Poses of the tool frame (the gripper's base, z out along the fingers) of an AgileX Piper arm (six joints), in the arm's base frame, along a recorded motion.
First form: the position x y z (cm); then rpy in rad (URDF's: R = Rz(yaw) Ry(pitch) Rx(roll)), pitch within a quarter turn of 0, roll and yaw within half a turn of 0.
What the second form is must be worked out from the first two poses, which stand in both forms.
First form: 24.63, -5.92, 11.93, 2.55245, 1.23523, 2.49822
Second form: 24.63, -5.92, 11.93, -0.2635, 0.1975, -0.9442, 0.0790, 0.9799, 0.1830
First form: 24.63, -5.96, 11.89, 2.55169, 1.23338, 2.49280
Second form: 24.63, -5.96, 11.89, -0.2638, 0.2000, -0.9436, 0.0838, 0.9793, 0.1842
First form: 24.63, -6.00, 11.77, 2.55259, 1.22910, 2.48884
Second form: 24.63, -6.00, 11.77, -0.2662, 0.2035, -0.9422, 0.0892, 0.9785, 0.1862
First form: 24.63, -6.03, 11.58, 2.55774, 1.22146, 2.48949
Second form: 24.63, -6.03, 11.58, -0.2720, 0.2077, -0.9396, 0.0947, 0.9775, 0.1887
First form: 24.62, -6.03, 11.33, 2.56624, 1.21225, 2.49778
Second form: 24.62, -6.03, 11.33, -0.2807, 0.2106, -0.9364, 0.0961, 0.9769, 0.1909
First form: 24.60, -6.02, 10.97, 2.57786, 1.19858, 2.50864
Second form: 24.60, -6.02, 10.97, -0.2932, 0.2151, -0.9315, 0.0987, 0.9760, 0.1943
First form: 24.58, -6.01, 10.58, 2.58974, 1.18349, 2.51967
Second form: 24.58, -6.01, 10.58, -0.3070, 0.2200, -0.9259, 0.1016, 0.9749, 0.1980
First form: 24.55, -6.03, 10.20, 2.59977, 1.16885, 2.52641
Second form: 24.55, -6.03, 10.20, -0.3195, 0.2258, -0.9203, 0.1069, 0.9736, 0.2017
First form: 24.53, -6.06, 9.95, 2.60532, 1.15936, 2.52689
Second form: 24.53, -6.06, 9.95, -0.3267, 0.2306, -0.9165, 0.1132, 0.9723, 0.2043
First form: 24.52, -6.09, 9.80, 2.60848, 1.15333, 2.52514
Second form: 24.52, -6.09, 9.80, -0.3308, 0.2344, -0.9141, 0.1189, 0.9713, 0.2061
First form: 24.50, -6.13, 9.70, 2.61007, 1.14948, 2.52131
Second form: 24.50, -6.13, 9.70, -0.3328, 0.2377, -0.9126, 0.1247, 0.9703, 0.2073
